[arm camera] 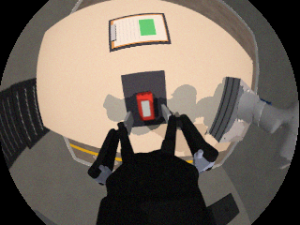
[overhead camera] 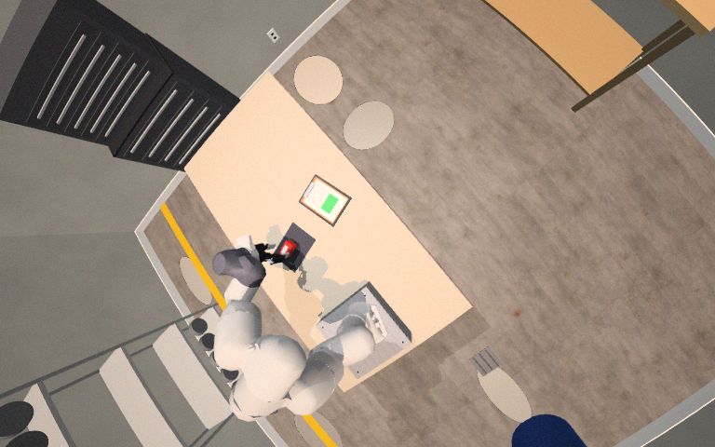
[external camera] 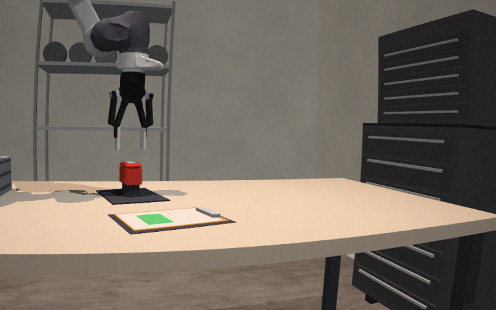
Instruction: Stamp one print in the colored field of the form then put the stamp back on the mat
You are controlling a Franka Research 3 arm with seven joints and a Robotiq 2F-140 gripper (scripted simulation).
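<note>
My hand is 120 mm above the red stamp. Also, from my hand: mat 170 mm below.
</note>
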